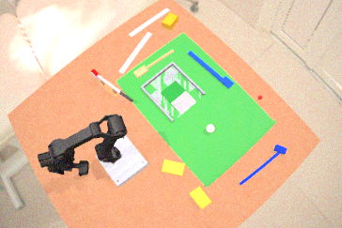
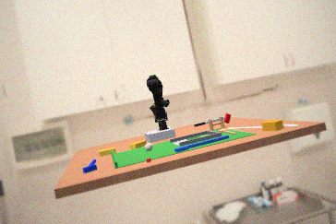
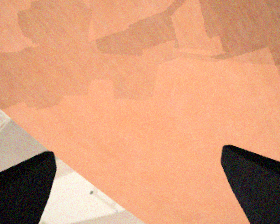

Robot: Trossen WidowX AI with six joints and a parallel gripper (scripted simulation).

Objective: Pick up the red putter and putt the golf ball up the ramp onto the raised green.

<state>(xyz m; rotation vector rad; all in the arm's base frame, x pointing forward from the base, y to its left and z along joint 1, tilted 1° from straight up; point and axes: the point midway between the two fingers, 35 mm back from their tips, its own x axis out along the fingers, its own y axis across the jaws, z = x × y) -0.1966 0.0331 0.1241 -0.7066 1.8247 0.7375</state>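
The red putter is 42 cm ahead of my gripper tip, 27 cm to the left of it and 9 cm below it. From my gripper tip the other things lie so: wooden gate: 42 cm ahead, 29 cm to the left, 12 cm below; green mat: 68 cm ahead, 15 cm below, 8 cm to the right; white golf ball: 64 cm ahead, 24 cm to the right, 13 cm below.
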